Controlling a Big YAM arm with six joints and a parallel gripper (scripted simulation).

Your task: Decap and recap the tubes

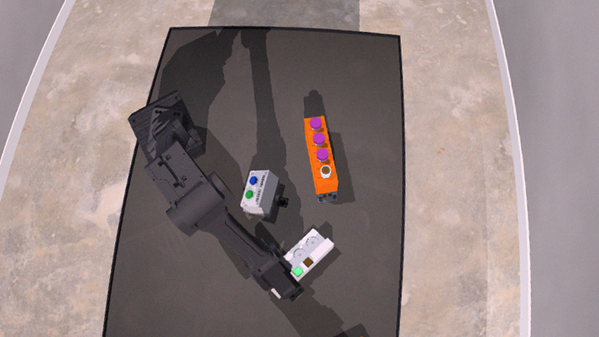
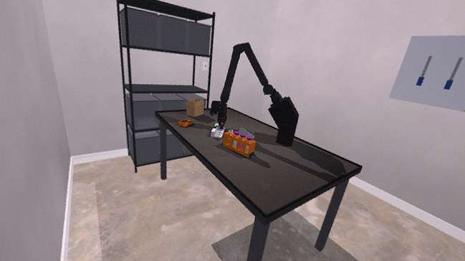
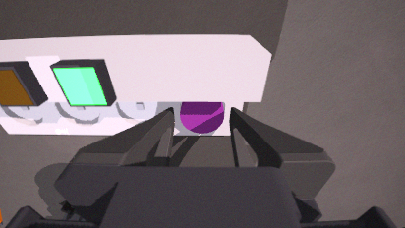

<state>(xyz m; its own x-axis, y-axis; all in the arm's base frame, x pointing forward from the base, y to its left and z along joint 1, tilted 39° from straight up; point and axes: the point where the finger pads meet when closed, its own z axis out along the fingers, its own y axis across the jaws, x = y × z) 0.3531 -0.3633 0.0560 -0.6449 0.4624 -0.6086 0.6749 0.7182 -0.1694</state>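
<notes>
Now: hand 10 mm above the cap. From my hand the other things lie so: green key (240 mm to the left, 70 mm behind, 40 mm above); then blue key (280 mm to the left, 60 mm behind, 40 mm above); then key housing (260 mm to the left, 40 mm behind, 30 mm above).
</notes>
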